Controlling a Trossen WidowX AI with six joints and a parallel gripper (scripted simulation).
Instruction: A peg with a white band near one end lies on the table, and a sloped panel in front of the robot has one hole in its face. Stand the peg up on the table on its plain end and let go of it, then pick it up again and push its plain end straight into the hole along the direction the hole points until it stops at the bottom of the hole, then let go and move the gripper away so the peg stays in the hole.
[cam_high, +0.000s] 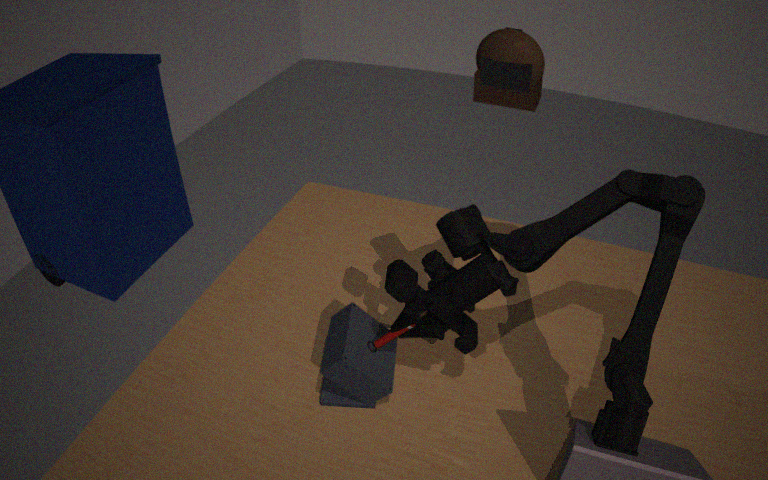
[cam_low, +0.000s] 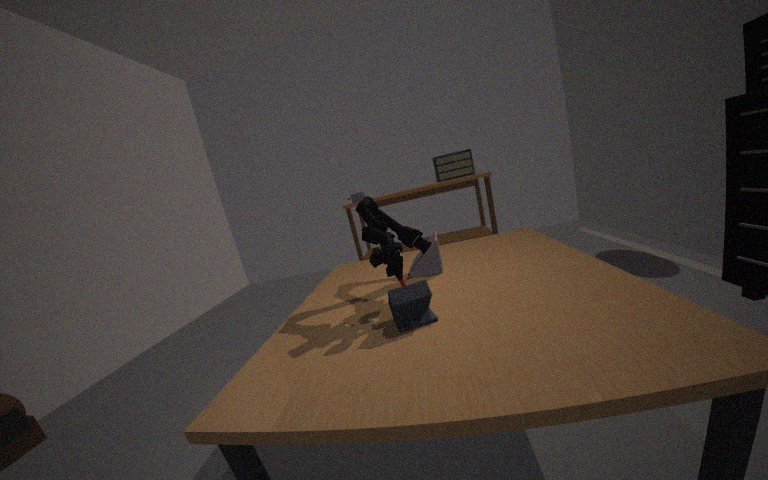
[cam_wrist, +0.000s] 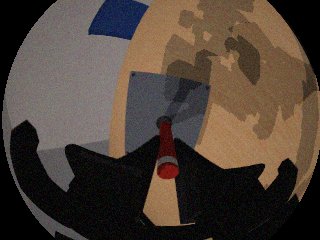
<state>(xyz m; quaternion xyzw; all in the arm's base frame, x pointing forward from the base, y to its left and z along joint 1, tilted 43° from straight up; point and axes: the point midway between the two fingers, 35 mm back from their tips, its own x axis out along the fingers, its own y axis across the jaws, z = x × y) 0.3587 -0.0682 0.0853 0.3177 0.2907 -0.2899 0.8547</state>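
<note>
Right now my gripper tip is 50 mm short of the grey sloped panel, 20 mm to the right of it and 50 mm above it. Round my gripper tip: red peg: 10 mm behind, 10 mm above.
</note>
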